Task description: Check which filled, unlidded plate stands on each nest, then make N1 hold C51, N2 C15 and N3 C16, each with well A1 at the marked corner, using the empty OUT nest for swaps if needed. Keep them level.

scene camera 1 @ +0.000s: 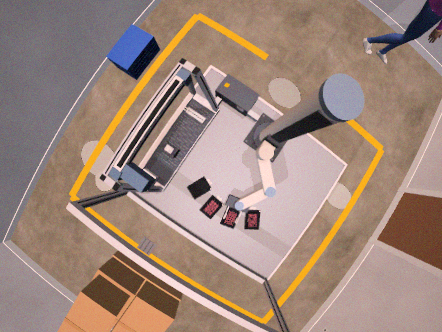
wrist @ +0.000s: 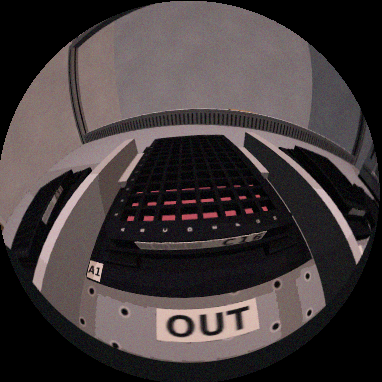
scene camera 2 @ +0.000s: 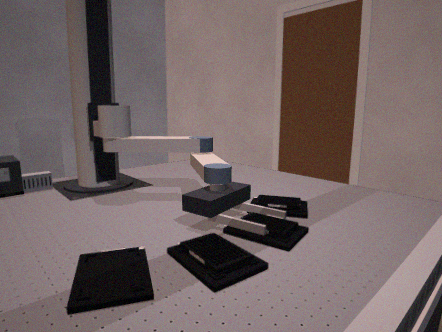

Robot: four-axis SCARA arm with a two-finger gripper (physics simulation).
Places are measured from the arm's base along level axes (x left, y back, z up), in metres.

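Pixels of known places: gripper, fingertip midpoint: (scene camera 1: 229, 221) (wrist: 190, 141) (scene camera 2: 276, 222); arm's base, origin of the base link: (scene camera 2: 99, 187).
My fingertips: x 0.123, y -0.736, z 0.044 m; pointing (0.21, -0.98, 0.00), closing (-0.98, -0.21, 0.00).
For each thing: its top centre in the pictures, then the offset to it from my fingertips. "spot": a spot on its surface instead.
- Plate C16, middle of its top: (wrist: 192, 156) (scene camera 2: 266, 222) (scene camera 1: 230, 218) dx -0.005, dy +0.024, dz -0.004 m
- OUT nest, middle of its top: (wrist: 193, 167) (scene camera 2: 266, 225) dx -0.005, dy +0.023, dz -0.013 m
- filled plate, middle of its top: (wrist: 33, 208) (scene camera 2: 278, 200) (scene camera 1: 252, 220) dx +0.156, dy +0.107, dz -0.005 m
- empty nest, middle of its top: (scene camera 2: 112, 268) (scene camera 1: 199, 188) dx -0.351, dy +0.079, dz -0.013 m
- dark box, surface spot: (scene camera 1: 237, 94) spot: dx -0.516, dy +0.840, dz +0.084 m
- rail, surface spot: (wrist: 195, 119) spot: dx +0.030, dy -0.268, dz -0.017 m
Plate C16 (scene camera 1: 230, 218) (scene camera 2: 283, 225) (wrist: 192, 190), with pink wells, sits level in the OUT nest (scene camera 2: 292, 243) (wrist: 200, 277). The nest's A1 mark is at its near left corner in the wrist view; the plate's letters are blurred. My gripper (scene camera 1: 231, 214) (scene camera 2: 276, 223) (wrist: 190, 141) is shut on plate C16, its pads against the long sides. One filled plate (scene camera 1: 252, 219) (scene camera 2: 279, 201) stands on the nest at one side, another (scene camera 1: 211, 206) (scene camera 2: 214, 250) at the other. Their codes are unreadable. Beyond the second lies an empty nest (scene camera 1: 200, 187) (scene camera 2: 111, 280).
A gantry frame (scene camera 1: 150, 115) over a dark ribbed bed stands left of the nests in scene camera 1. A dark box (scene camera 1: 237, 94) is near the arm's base. A rail (wrist: 195, 119) runs along the table edge beyond the plates. A person walks outside the yellow floor line.
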